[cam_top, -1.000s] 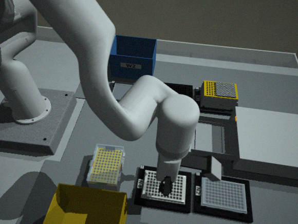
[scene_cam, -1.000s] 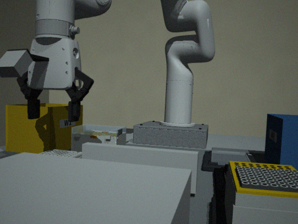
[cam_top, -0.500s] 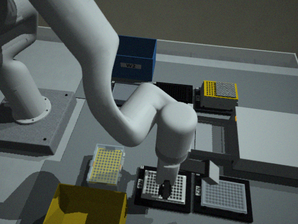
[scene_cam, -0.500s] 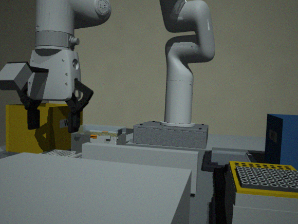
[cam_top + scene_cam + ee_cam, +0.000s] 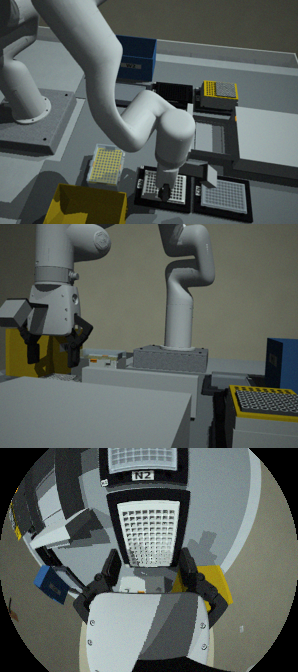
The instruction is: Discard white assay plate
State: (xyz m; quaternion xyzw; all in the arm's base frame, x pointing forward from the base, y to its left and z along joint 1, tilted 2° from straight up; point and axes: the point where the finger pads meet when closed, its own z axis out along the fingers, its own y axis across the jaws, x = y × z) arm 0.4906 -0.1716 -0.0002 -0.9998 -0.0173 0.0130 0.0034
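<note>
Right now my hand is 5 cm above the white 96-well plate. Round my hand: black nest (6 cm below); drawer (20 cm to the left, 16 cm ahead, 4 cm below); yellow bin W1 (18 cm behind, 14 cm to the right, 3 cm below).
</note>
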